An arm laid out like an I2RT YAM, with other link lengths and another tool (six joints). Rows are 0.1 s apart.
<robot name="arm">
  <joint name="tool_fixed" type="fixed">
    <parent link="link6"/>
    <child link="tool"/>
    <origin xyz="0.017 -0.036 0.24" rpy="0 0.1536 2.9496"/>
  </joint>
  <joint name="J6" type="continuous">
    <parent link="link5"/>
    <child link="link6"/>
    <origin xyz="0.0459 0 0.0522" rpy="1.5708 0 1.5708"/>
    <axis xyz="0 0 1"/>
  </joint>
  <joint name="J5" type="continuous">
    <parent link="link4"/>
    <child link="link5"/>
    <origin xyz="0.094 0.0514 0.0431" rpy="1.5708 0 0"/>
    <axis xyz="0 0 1"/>
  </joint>
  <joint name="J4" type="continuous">
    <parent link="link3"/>
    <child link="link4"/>
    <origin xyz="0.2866 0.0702 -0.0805"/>
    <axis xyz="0 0 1"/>
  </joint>
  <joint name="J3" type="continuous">
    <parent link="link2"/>
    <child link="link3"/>
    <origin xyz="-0.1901 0 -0.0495" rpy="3.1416 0 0"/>
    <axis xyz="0 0 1"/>
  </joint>
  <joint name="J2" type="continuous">
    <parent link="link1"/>
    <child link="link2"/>
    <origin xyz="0.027 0.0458 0.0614" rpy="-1.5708 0 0"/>
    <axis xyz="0 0 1"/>
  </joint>
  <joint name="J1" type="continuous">
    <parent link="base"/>
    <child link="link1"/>
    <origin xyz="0 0 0.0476"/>
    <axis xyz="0 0 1"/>
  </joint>
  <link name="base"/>
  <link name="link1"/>
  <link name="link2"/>
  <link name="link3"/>
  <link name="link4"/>
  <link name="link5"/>
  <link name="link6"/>
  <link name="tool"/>
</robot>
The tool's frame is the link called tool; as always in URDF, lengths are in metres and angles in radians. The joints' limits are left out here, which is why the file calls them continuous.
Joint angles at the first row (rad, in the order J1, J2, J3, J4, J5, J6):
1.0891, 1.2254, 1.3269, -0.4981, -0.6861, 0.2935
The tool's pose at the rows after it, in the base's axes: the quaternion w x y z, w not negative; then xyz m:
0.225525 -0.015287 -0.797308 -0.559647 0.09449 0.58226 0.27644
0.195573 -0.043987 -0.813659 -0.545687 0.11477 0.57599 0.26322
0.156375 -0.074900 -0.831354 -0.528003 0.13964 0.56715 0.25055
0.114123 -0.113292 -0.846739 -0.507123 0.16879 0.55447 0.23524
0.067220 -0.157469 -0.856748 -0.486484 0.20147 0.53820 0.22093
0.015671 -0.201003 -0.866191 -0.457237 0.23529 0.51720 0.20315
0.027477 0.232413 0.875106 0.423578 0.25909 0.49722 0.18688
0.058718 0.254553 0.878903 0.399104 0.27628 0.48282 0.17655
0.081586 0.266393 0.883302 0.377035 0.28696 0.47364 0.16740
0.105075 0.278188 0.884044 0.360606 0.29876 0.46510 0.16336
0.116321 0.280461 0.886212 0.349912 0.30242 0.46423 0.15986
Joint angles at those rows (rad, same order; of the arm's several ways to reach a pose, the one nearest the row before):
1.0891, 1.2261, 1.3333, -0.5300, -0.6512, 0.2832
1.0892, 1.2292, 1.3573, -0.5953, -0.5662, 0.2715
1.0907, 1.2441, 1.3989, -0.6695, -0.4615, 0.2565
1.0907, 1.2605, 1.4321, -0.7334, -0.3453, 0.2562
1.0914, 1.2770, 1.4560, -0.7803, -0.2157, 0.2713
1.0914, 1.3080, 1.4848, -0.8312, -0.0784, 0.2830
1.0973, 1.3514, 1.5253, -0.8886, 0.0384, 0.2904
1.1009, 1.3907, 1.5584, -0.9250, 0.1218, 0.3003
1.1070, 1.4327, 1.5921, -0.9556, 0.1827, 0.3033
1.1105, 1.4702, 1.6250, -0.9775, 0.2416, 0.3085
1.1191, 1.5044, 1.6543, -0.9912, 0.2727, 0.3097

